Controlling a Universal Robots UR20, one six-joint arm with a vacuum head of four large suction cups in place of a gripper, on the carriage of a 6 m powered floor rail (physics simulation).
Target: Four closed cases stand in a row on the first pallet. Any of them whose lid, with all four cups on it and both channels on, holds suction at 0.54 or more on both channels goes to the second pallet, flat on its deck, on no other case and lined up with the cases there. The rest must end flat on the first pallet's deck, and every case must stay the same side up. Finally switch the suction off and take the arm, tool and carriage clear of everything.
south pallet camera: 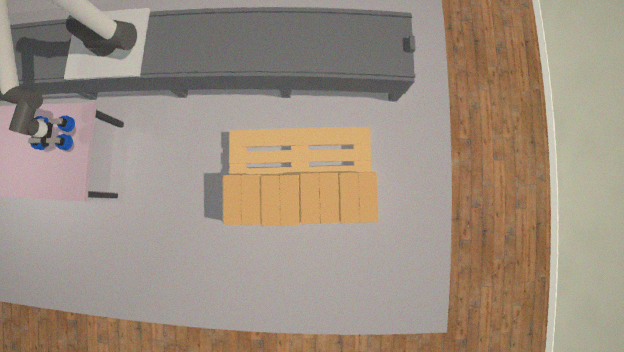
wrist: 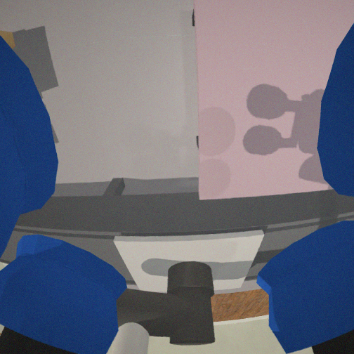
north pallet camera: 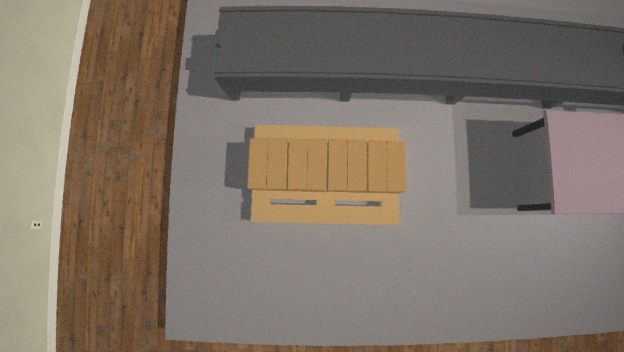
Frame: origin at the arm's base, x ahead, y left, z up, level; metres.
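Where they show: end effector, tool point: [south pallet camera: 54, 133].
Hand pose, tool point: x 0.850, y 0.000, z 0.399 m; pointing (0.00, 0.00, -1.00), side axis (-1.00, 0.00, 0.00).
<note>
After its pixels a point has its place.
In the north pallet view, four closed tan cases [north pallet camera: 317, 165] @(y -3.618, x 0.934, z -0.225 m) stand side by side in a row on a pallet [north pallet camera: 325, 215] @(y -3.547, x 1.308, z -0.427 m), with deck bare on both long sides. In the south pallet view, another four closed tan cases [south pallet camera: 310, 200] @(y 1.726, x 1.221, z -0.225 m) stand in a row along the lower side of a pallet [south pallet camera: 300, 137] @(y 1.626, x 0.694, z -0.426 m), its slatted upper part bare. All these cases look flat, none stacked. The frames do not show which pallet is first. My gripper [south pallet camera: 52, 133] @(y 0.000, x 0.850, z 0.399 m) [wrist: 186, 200], with four blue cups, is open and empty above the pink table, apart from both pallets. Channel readings do not show.
The pink table [north pallet camera: 590, 165] @(y -1.502, x 0.929, z -0.040 m) [south pallet camera: 30, 175] @(y -0.613, x 1.109, z -0.040 m) [wrist: 250, 50] stands between the pallets, with dark legs sticking out. The long grey rail [north pallet camera: 400, 45] [south pallet camera: 280, 45] [wrist: 100, 210] runs behind them. The white carriage plate [south pallet camera: 132, 60] @(y 0.281, x 0.170, z 0.000 m) [wrist: 150, 245] on it bears the arm.
</note>
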